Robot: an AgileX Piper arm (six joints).
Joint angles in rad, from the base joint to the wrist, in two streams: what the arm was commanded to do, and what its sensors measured. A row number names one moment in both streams.
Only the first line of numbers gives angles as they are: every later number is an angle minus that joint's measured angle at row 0.
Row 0, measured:
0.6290, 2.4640, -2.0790, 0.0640, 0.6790, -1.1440
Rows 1 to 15, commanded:
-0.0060, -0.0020, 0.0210, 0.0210, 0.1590, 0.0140
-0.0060, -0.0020, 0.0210, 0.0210, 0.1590, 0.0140
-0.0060, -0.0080, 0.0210, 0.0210, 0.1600, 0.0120
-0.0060, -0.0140, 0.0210, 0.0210, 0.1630, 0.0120
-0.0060, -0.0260, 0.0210, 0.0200, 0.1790, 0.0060
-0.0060, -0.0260, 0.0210, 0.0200, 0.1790, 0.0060
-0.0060, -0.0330, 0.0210, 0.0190, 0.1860, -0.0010
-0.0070, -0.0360, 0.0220, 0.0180, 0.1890, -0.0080
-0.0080, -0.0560, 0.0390, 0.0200, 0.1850, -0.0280
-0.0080, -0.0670, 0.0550, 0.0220, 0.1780, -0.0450
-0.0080, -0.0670, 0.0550, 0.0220, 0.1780, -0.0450
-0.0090, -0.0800, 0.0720, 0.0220, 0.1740, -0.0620
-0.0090, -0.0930, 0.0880, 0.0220, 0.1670, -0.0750
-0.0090, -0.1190, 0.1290, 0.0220, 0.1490, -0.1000
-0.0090, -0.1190, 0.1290, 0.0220, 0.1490, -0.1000
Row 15, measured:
-0.0060, -0.0910, 0.0740, 0.0100, 0.1100, -0.0710
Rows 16 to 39, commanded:
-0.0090, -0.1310, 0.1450, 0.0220, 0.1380, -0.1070
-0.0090, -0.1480, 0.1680, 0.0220, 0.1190, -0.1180
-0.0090, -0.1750, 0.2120, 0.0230, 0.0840, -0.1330
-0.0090, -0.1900, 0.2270, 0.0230, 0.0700, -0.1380
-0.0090, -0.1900, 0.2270, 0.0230, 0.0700, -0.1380
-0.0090, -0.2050, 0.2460, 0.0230, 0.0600, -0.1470
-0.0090, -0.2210, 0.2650, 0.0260, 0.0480, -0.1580
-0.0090, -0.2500, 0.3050, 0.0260, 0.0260, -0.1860
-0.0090, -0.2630, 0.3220, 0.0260, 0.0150, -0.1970
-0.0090, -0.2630, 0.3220, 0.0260, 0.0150, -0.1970
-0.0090, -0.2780, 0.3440, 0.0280, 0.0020, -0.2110
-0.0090, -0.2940, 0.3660, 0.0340, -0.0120, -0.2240
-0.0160, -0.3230, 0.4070, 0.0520, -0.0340, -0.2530
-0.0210, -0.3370, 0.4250, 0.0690, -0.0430, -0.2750
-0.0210, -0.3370, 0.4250, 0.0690, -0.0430, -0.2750
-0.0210, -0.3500, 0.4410, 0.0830, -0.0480, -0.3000
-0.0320, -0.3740, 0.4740, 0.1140, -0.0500, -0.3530
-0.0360, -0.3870, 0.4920, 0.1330, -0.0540, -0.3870
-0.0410, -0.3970, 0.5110, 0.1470, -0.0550, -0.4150
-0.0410, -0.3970, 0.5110, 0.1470, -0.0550, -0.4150
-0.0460, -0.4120, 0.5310, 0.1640, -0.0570, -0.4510
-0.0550, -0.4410, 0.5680, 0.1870, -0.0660, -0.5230
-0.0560, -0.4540, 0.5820, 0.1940, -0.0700, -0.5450
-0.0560, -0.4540, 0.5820, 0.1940, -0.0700, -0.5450
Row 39, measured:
-0.0330, -0.4030, 0.5420, 0.1770, -0.0420, -0.4750
